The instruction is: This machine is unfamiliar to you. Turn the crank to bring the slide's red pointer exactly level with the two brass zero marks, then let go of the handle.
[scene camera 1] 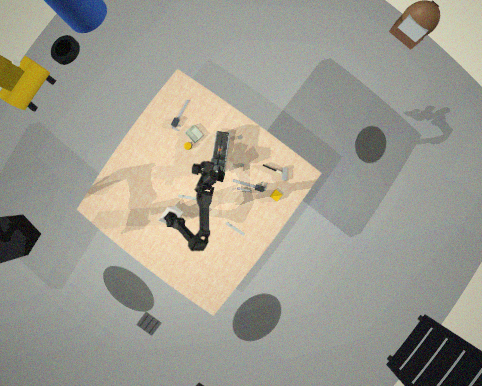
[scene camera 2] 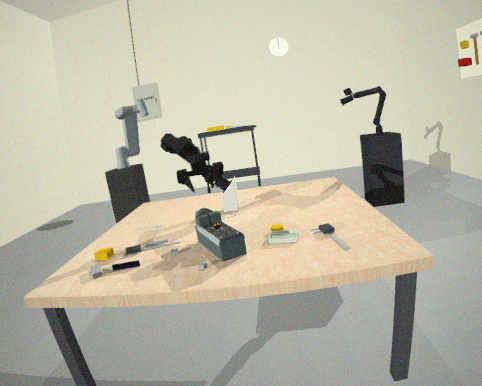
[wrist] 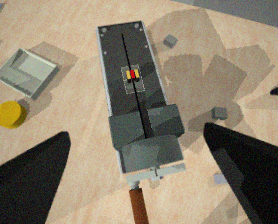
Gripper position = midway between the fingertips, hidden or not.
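My gripper (scene camera 2: 205, 189) is open with nothing held in it, and you'd find the gripper in the wrist view (wrist: 138, 133) as well. There's also a machine (scene camera 2: 226, 243) here.
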